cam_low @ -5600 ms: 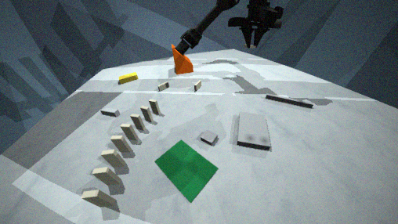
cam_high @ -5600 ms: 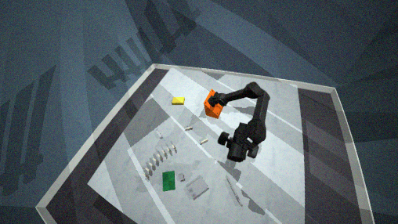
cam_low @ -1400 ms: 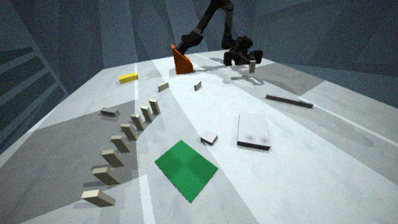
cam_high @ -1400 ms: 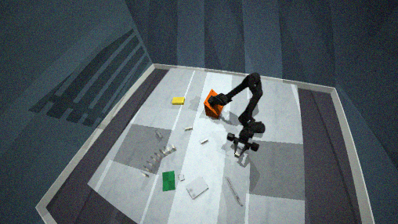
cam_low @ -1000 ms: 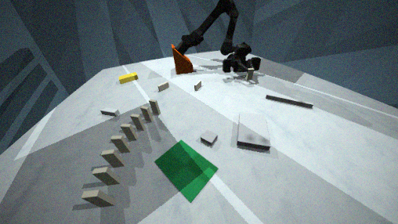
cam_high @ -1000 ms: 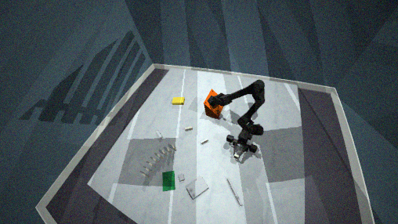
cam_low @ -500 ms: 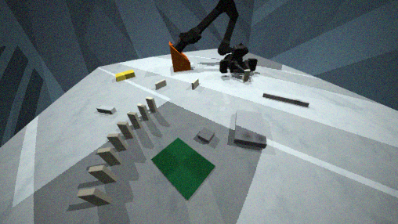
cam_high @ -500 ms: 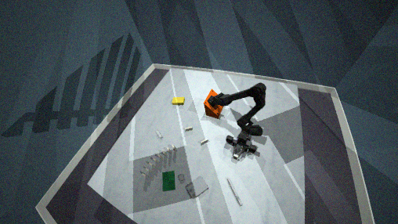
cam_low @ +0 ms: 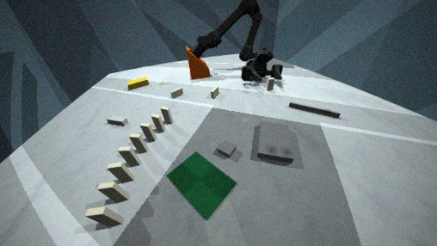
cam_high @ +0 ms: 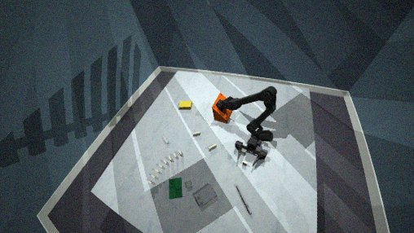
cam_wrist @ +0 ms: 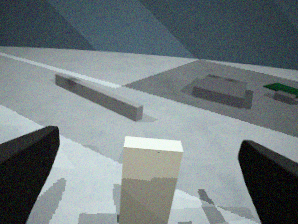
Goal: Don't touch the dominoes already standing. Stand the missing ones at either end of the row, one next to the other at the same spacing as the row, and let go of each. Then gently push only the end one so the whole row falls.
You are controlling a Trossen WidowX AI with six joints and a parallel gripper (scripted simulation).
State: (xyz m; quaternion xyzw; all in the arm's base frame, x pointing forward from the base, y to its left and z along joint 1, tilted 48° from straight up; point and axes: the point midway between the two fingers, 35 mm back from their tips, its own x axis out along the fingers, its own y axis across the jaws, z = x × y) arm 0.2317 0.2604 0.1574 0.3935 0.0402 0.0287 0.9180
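Right now my gripper tip is 17 cm short of the thin bar, 7 cm to the right of it and 4 cm above it. From my gripper tip the other things lie so: green flat patch (31 cm ahead, 29 cm to the right, 5 cm below); grey cube (25 cm ahead, 23 cm to the right, 4 cm below); grey slab (25 cm ahead, 12 cm to the right, 4 cm below).
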